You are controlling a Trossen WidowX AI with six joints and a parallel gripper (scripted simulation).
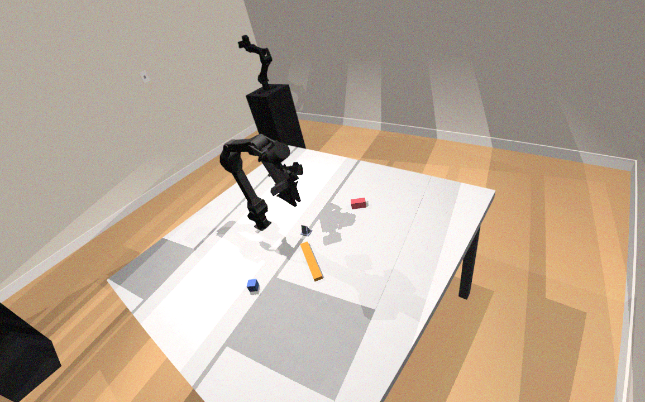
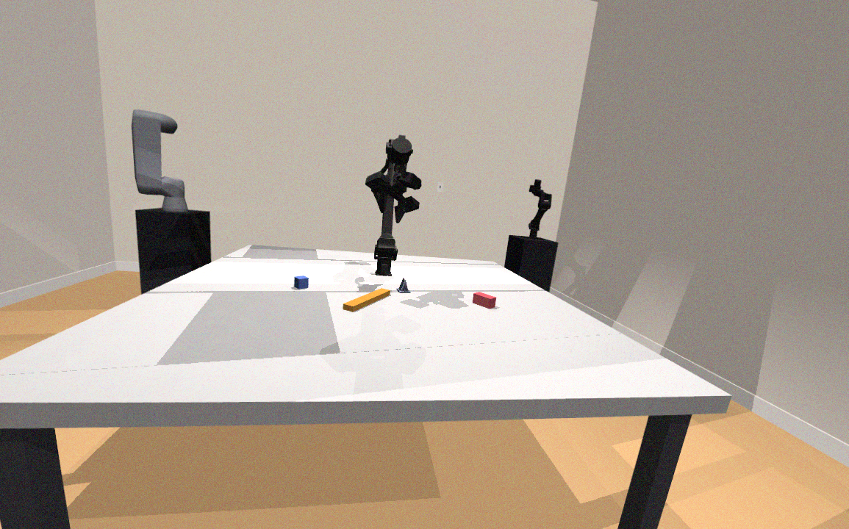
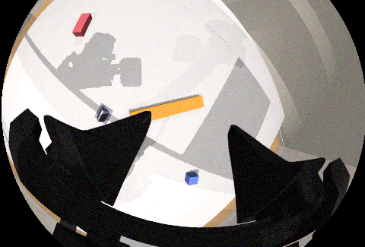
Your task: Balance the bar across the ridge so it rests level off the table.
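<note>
Right now the orange bar is 24 cm below my gripper tip, 5 cm to the right of it and 3 cm ahead of it. From my gripper tip the other things lie so: small blue cube 26 cm to the right, 24 cm below, 9 cm behind; red block 32 cm to the left, 24 cm below, 1 cm ahead.
</note>
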